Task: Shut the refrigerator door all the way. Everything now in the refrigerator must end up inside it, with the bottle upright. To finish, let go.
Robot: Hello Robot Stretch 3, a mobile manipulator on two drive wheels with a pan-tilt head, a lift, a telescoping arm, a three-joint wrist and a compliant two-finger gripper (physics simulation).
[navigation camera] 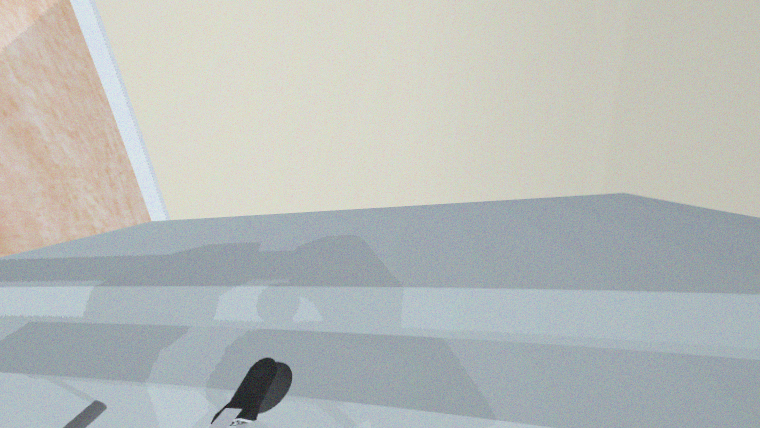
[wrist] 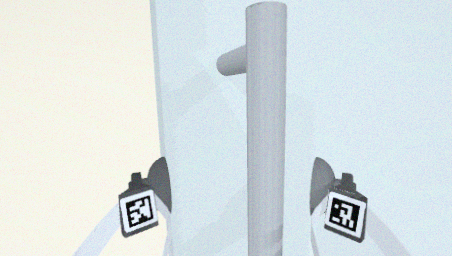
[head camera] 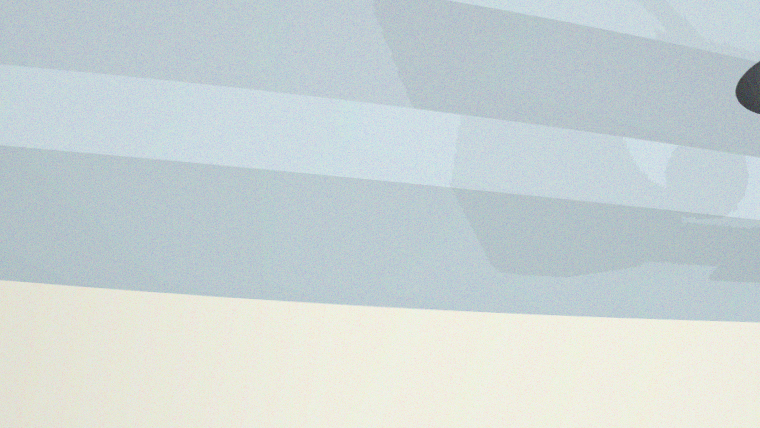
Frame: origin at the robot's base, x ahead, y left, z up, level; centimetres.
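Seen in the pictures: gripper, between the fingertips: (wrist: 239,176).
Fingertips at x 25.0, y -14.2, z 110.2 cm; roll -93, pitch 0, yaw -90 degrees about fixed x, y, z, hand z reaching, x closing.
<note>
A point is followed by its place in that frame.
The refrigerator's pale blue door panel (wrist: 350,75) @[x 29.0, y -23.9, z 117.8 cm] fills much of the wrist view. Its long grey handle (wrist: 266,125) @[x 18.5, y -15.5, z 115.3 cm] stands upright there, with a short mount behind it near the top. My gripper (wrist: 239,176) @[x 25.0, y -14.1, z 110.2 cm] (navigation camera: 273,385) is open, its fingertips either side of the handle in this view and apart from it. Whether the handle is between them in depth is unclear. The refrigerator's pale surfaces (head camera: 212,223) @[x 49.2, y -0.6, z 137.2 cm] (navigation camera: 531,249) @[x 48.8, y -0.7, z 142.2 cm] also fill parts of the head and navigation views. Whether the door is fully shut cannot be told. The bottle and other contents do not show.
A cream wall (head camera: 319,372) @[x 87.9, y 21.3, z 124.3 cm] (navigation camera: 372,106) @[x 81.2, y 45.2, z 108.6 cm] (wrist: 75,100) @[x 82.2, y 41.5, z 114.2 cm] lies beyond the refrigerator. A pinkish mottled surface (navigation camera: 47,132) @[x 60.7, y 41.0, z 0.1 cm] with a pale edging strip (navigation camera: 122,116) @[x 77.4, y 53.6, z 4.2 cm] shows at the left of the navigation view. Shadows fall across the refrigerator's surfaces.
</note>
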